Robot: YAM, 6 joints.
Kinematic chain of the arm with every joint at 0, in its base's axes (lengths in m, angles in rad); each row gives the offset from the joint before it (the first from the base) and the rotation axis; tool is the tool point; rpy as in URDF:
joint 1: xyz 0 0 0.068 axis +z
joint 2: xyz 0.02 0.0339 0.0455 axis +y
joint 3: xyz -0.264 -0.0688 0 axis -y
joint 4: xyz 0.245 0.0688 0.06 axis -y
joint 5: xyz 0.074 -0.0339 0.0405 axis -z
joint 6: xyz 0.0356 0 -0.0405 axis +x
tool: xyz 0 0 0 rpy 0 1.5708 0
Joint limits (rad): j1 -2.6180..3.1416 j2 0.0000..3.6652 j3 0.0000..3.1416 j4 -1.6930..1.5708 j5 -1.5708..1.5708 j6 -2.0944..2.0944
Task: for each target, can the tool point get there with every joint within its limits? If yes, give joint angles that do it. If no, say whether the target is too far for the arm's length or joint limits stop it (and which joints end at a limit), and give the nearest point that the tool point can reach.
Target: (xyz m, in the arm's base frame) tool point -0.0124 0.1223 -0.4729
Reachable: no: joint limits stop it (at a limit: joint 2) | nearest point -0.0153 0.1514 -0.3672 | short by 0.110 m
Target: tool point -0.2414 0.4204 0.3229
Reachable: yes | joints 2.0835 2.0392 1.5359 0.8726 -0.1168 -1.7198
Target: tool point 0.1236 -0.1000 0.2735
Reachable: yes | joints -0.4916 0.6611 0.4627 0.0627 0.9935 0.7849
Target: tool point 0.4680 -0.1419 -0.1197
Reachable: yes | joints -0.2266 3.1011 2.1890 -0.5814 1.1942 0.1344
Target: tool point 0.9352 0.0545 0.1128
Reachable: no: too far | nearest point 0.6447 0.0376 0.1130 | short by 0.291 m
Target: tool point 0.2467 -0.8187 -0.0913
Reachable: no: too far | nearest point 0.1811 -0.6011 -0.0356 | short by 0.234 m
